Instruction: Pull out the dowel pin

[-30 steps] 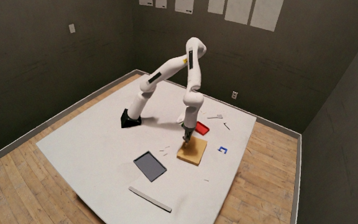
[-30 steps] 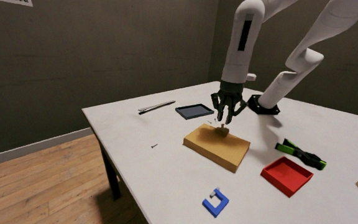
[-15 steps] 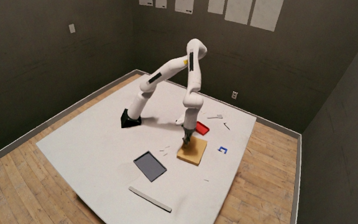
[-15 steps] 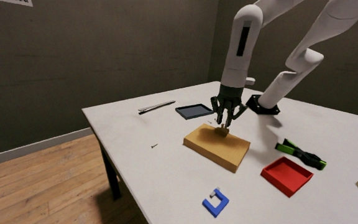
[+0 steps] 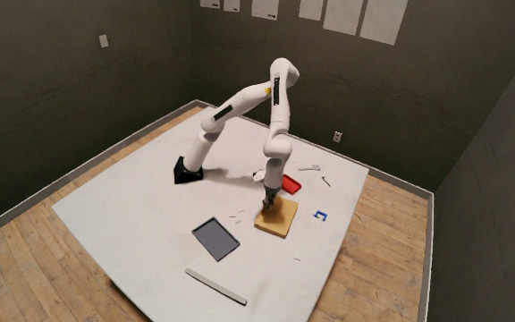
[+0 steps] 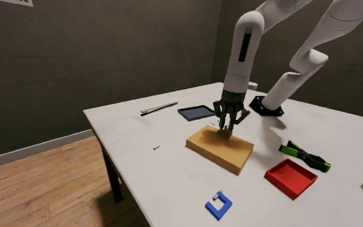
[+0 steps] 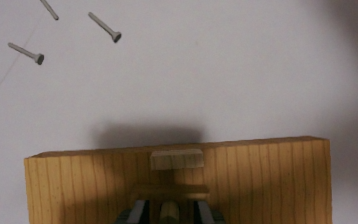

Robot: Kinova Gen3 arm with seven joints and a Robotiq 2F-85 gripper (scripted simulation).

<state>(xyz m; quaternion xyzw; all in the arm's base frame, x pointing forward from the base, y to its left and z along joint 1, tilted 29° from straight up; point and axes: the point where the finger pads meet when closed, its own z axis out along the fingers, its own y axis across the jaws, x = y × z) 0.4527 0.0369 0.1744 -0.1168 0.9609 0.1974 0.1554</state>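
Right now the dowel pin is 20 mm below my hand. The rest, counted from my hand: grey tray (270 mm to the right, 70 mm below, 60 mm behind); red tray (220 mm to the left, 70 mm below, 60 mm behind); small wooden block (40 mm below).
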